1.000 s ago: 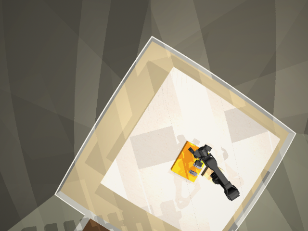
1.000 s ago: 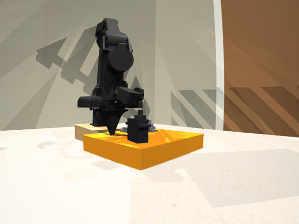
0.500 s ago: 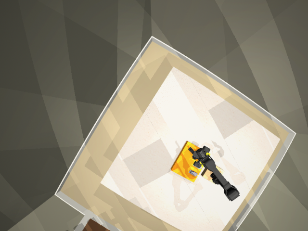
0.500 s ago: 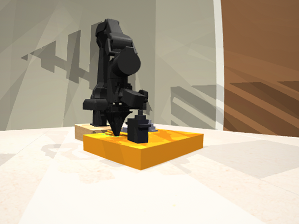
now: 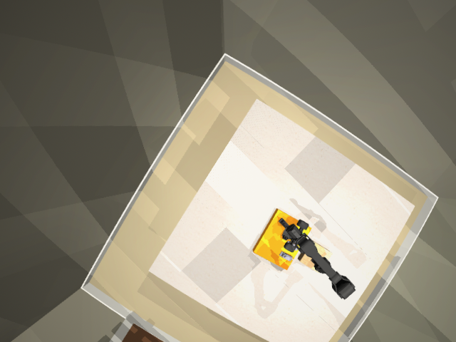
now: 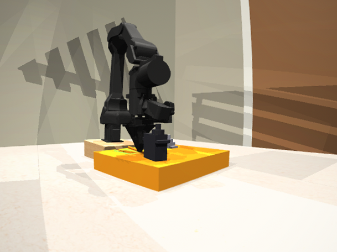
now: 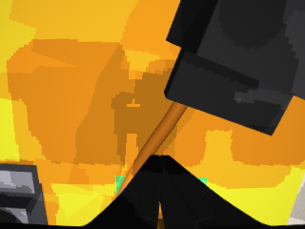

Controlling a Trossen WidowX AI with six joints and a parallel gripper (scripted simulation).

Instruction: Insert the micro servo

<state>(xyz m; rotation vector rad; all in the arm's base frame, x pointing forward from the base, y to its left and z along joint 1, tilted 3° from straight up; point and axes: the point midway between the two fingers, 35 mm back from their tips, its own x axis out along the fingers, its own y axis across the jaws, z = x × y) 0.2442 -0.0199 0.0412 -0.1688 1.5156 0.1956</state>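
My gripper tip is 8 cm to the right of the yellow-orange deck, 4 cm short of it and 3 cm above it.
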